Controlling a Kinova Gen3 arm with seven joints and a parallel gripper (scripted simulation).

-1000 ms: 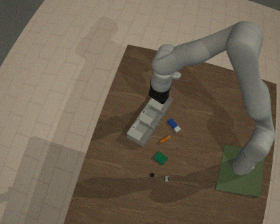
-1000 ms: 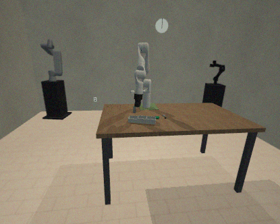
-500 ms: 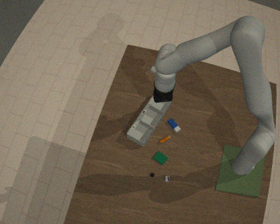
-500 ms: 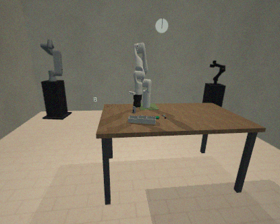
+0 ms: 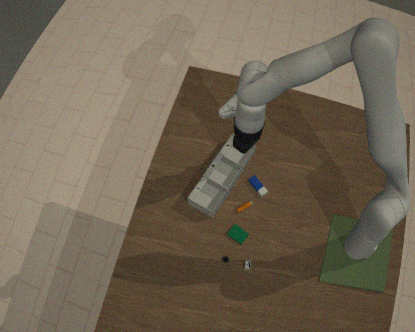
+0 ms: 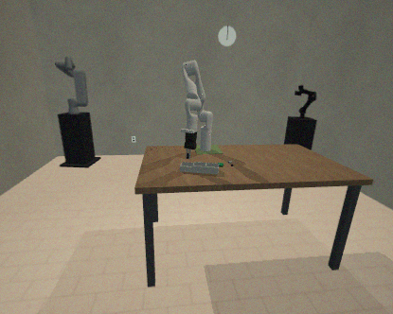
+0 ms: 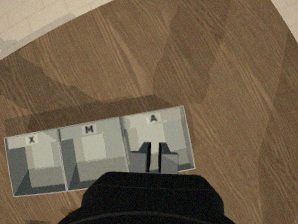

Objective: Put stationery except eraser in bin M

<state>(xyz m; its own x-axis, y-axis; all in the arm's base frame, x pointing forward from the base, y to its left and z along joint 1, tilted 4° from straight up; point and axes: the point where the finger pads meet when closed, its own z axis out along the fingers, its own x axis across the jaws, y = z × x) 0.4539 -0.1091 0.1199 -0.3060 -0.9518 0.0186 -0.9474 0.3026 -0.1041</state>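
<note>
Right now the bin is 1 cm ahead of my hand, 8 cm to the left of it and 7 cm below it. Also, from my hand: orange stick-like thing: 9 cm behind, 14 cm to the left, 9 cm below; then white eraser: 10 cm behind, 6 cm to the left, 9 cm below; then green notepad: 10 cm behind, 22 cm to the left, 9 cm below.
</note>
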